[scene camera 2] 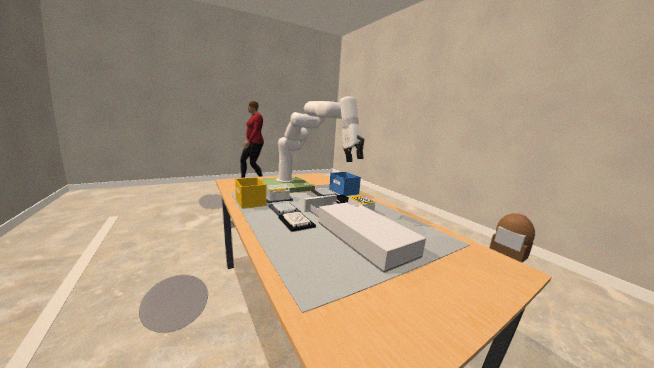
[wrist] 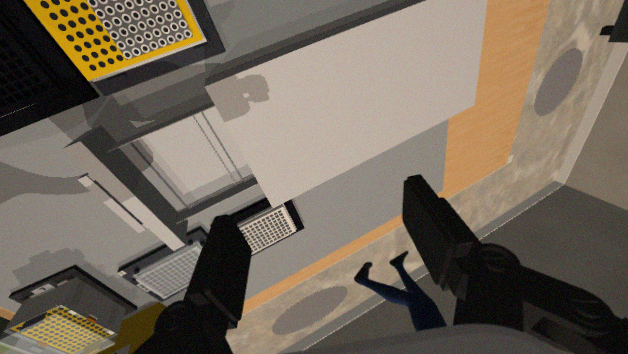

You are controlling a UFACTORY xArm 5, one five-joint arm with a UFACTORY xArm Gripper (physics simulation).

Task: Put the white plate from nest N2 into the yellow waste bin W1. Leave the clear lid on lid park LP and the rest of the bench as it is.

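Places are measured from the arm's base along level axes (x up, y ahead, z left), in millimetres.
Pixels of known places: gripper, fingertip midpoint: (scene camera 2: 354,160) (wrist: 320,215); arm's base at its link origin: (scene camera 2: 285,180).
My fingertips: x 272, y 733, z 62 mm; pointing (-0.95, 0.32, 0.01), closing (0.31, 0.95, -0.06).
Observation:
Ahead of a thing's pixels: the offset from my fingertips to its middle. "spot": to the spot under its first point.
A white plate @[dx -282, dy -77, dz -248 mm] (scene camera 2: 296,219) (wrist: 268,229) with a grid of wells sits in a black nest near the yellow-bin side of the bench; the nest labels cannot be read. A pale, see-through flat piece @[dx -282, dy -254, dz -245 mm] (scene camera 2: 284,207) (wrist: 167,272) lies in the black holder beside it and looks like the clear lid. The yellow waste bin @[dx -241, dy -434, dz -383 mm] (scene camera 2: 251,193) stands upright at the left; a small part of it shows low in the wrist view (wrist: 141,325). My gripper (scene camera 2: 354,159) (wrist: 320,215) is open and empty, pointing down high above the bench, well away from the plate and bin.
A long white box (scene camera 2: 370,230) (wrist: 350,100) lies beside the white plate. A blue bin @[dx -241, dy -438, dz +263 mm] (scene camera 2: 345,184), a yellow tip rack @[dx -257, dy -78, dz +131 mm] (scene camera 2: 362,199) (wrist: 150,25) and a clear-lidded yellow rack @[dx -263, dy -431, dz -220 mm] (scene camera 2: 278,193) (wrist: 65,330) stand farther back. A grey upright panel @[spot: dx -259, dy -185, dz -64 mm] (scene camera 2: 320,202) stands between them. A person (scene camera 2: 255,130) is behind the bench.

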